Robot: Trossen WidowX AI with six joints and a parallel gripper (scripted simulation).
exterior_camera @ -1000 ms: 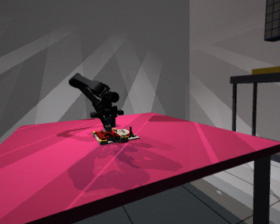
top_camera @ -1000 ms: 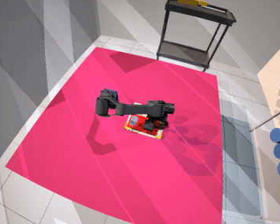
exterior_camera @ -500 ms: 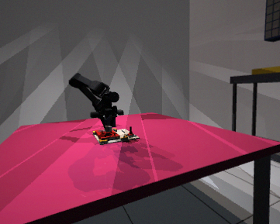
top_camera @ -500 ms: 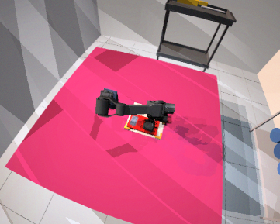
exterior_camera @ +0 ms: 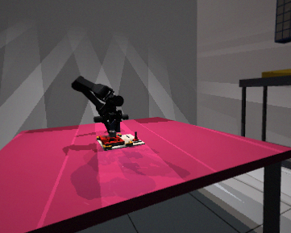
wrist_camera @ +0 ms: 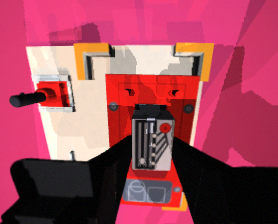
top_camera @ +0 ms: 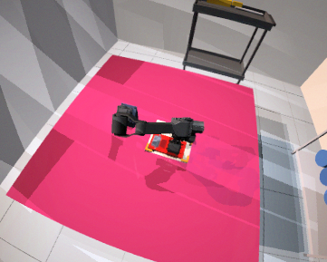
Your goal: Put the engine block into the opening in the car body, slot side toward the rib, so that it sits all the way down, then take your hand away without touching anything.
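Right now the cream base plate is 50 mm below my gripper tip, 30 mm to the left of it and 20 mm behind it. The rest, counted from my gripper tip: black peg 130 mm to the left, 40 mm ahead, 30 mm below; grey engine block 10 mm below.
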